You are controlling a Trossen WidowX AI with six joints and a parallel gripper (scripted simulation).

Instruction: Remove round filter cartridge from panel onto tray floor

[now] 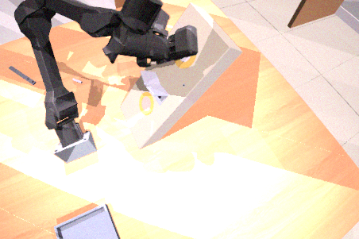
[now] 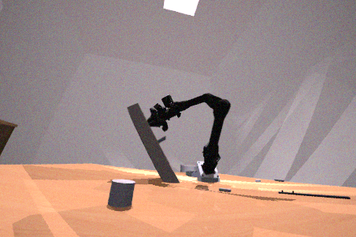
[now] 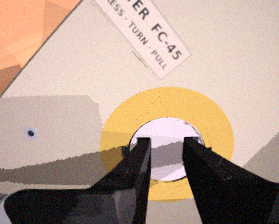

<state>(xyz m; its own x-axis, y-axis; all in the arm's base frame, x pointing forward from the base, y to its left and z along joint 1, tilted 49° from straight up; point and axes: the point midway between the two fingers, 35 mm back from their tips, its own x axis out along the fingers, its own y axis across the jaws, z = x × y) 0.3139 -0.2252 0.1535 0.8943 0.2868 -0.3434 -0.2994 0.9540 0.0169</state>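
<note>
Now: the pale round filter cartridge 10 mm below my gripper tip and 10 mm ahead of it. Round my gripper tip: small pale pin: 300 mm to the left, 280 mm behind, 260 mm below; grey tray: 460 mm behind, 260 mm below, 240 mm to the right.
</note>
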